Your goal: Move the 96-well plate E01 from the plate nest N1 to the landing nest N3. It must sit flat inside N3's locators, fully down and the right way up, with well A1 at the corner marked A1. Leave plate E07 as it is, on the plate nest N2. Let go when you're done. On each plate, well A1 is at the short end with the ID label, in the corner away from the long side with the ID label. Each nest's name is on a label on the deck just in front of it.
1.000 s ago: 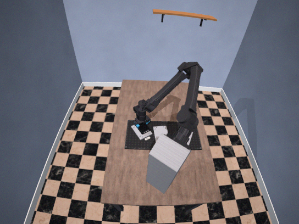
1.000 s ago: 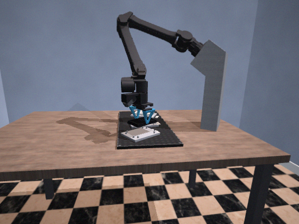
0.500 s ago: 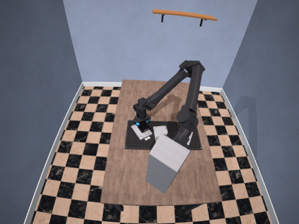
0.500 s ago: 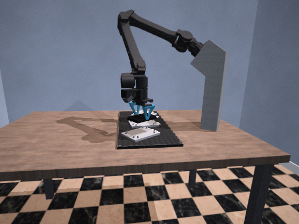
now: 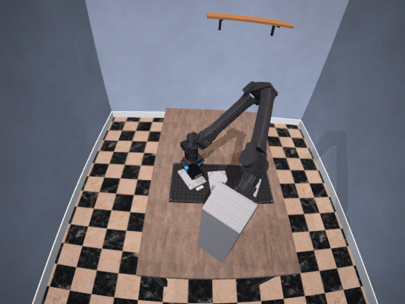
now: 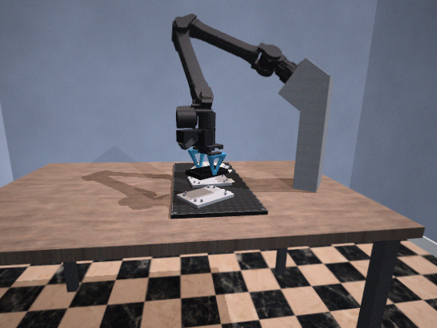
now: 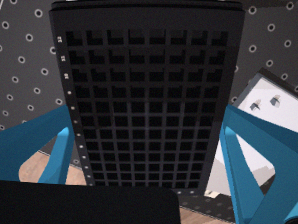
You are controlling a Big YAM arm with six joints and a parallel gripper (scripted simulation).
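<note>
Right now my hand is 10 mm above the black 96-well plate. Also, from my hand: white nest (90 mm below); then nest label (90 mm behind, 20 mm to the right, 100 mm below); then white well plate (180 mm behind, 330 mm to the right, 80 mm below).
</note>
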